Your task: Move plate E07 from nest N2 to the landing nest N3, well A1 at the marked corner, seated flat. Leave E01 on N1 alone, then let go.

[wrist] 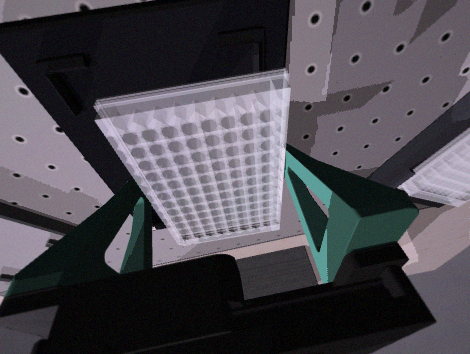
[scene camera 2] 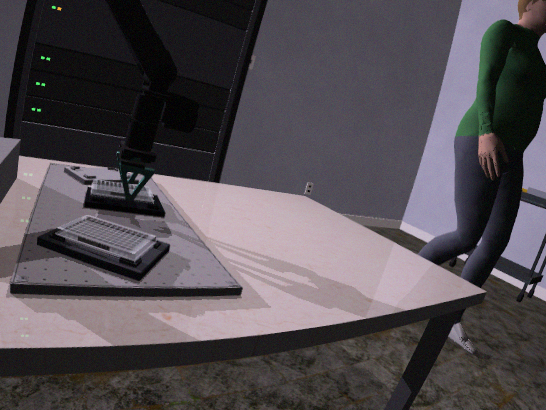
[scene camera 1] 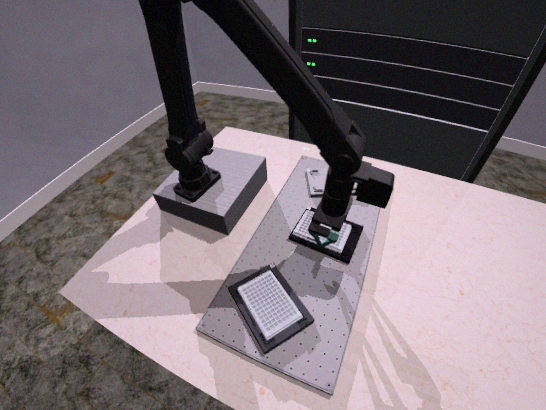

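My gripper (scene camera 1: 323,236) (scene camera 2: 134,190) (wrist: 212,165) has green fingers and is shut on the long sides of a clear well plate (scene camera 1: 303,225) (scene camera 2: 105,187) (wrist: 205,159). It holds the plate level and very low over the middle black nest (scene camera 1: 353,246) (scene camera 2: 100,205) (wrist: 151,38). I cannot tell whether the plate touches the nest. In the wrist view the nest reaches out past the plate at the top and left. A second clear well plate (scene camera 1: 270,304) (scene camera 2: 105,237) (wrist: 441,175) sits in the near black nest (scene camera 1: 264,342) (scene camera 2: 87,261). A flat grey nest (scene camera 1: 314,181) (scene camera 2: 81,174) lies empty at the far end.
All nests stand on a grey perforated board (scene camera 1: 317,308) (scene camera 2: 193,274) on a pink marble table (scene camera 1: 440,264) (scene camera 2: 308,246). The arm's grey base block (scene camera 1: 238,185) is to the left. A dark server rack (scene camera 1: 419,88) (scene camera 2: 65,88) stands behind. A person in green (scene camera 2: 498,132) stands beyond the table.
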